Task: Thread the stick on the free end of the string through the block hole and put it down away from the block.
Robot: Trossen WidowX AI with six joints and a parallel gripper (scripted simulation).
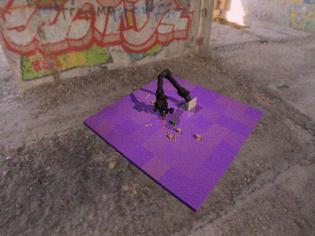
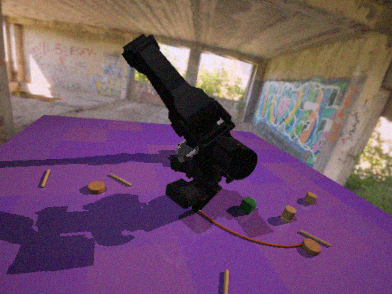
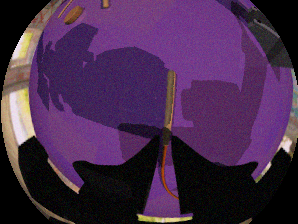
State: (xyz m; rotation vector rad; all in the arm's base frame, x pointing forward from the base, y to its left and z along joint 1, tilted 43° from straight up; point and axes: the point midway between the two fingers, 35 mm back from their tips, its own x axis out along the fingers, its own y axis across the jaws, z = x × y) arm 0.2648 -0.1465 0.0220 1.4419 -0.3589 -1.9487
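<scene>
Right now the green cube is 40 mm ahead of my gripper tip, 140 mm to the left of it and 10 mm above it. From my gripper tip the other things lie so: thin wooden stick 10 mm behind, 10 mm to the right.
</scene>
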